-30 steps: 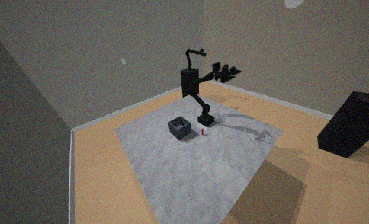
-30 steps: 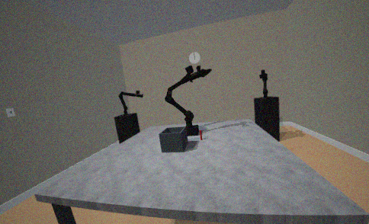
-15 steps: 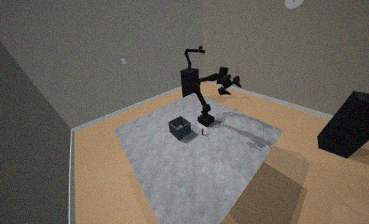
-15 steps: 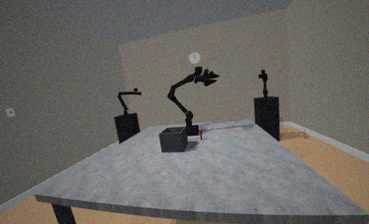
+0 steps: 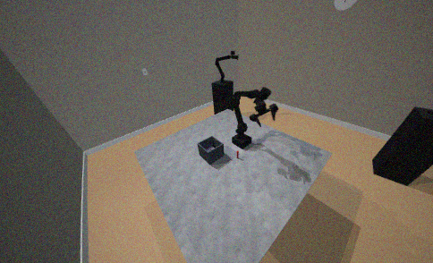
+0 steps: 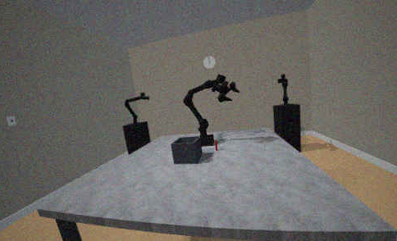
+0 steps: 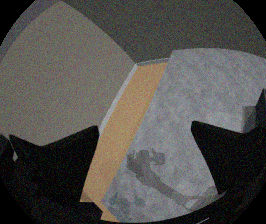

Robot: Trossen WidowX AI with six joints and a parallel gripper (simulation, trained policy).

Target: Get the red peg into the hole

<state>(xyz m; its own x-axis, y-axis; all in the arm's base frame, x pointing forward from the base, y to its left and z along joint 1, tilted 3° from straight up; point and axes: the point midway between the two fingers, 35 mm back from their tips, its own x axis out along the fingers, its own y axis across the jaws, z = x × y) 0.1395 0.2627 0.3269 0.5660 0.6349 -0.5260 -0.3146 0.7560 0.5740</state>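
Right now my gripper tip is 4 cm short of the red peg, 19 cm to the left of it and 35 cm above it.
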